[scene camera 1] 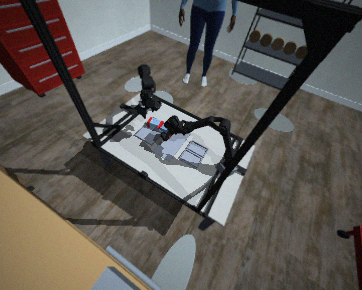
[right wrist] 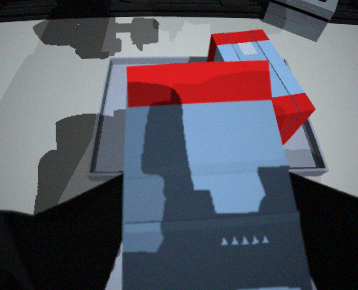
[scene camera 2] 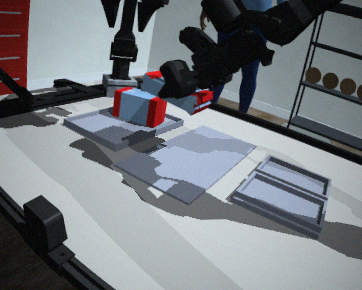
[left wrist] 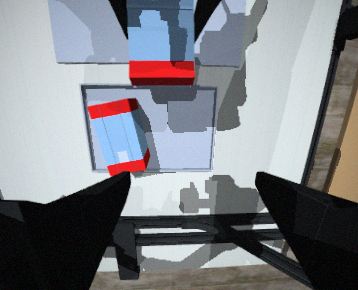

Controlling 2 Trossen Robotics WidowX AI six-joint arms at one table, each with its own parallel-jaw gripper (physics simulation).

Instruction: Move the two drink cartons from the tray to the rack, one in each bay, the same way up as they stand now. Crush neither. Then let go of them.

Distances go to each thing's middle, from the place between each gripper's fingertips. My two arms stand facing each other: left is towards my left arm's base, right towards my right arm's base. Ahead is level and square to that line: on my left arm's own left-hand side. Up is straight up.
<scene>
I see the grey mat [scene camera 2: 184, 167] 4 cm ahead of my right hand, 7 cm to the right of it and 12 cm below it. Also, from my right hand: grey tray [scene camera 2: 115, 133]: 13 cm to the left, 11 cm below.
The grey tray lies 5 cm ahead of my left hand, 2 cm to the left of it and 22 cm below it. The rest, counted from my left hand: grey mat: 9 cm ahead, 18 cm to the right, 23 cm below.
</scene>
